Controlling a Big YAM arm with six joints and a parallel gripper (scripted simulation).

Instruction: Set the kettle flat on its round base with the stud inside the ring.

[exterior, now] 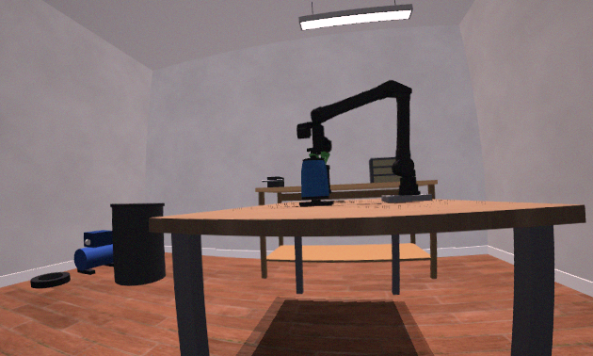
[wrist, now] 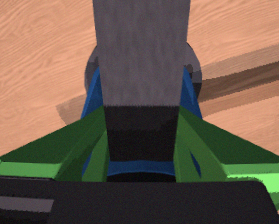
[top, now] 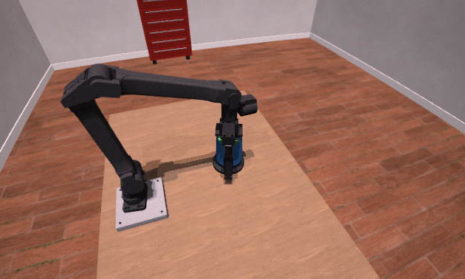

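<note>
My hand is 10 mm short of the blue kettle, 30 mm to the right of it and 50 mm above it. The rest, counted from my hand: round dark base: 10 mm ahead, 60 mm to the left, 160 mm below.
</note>
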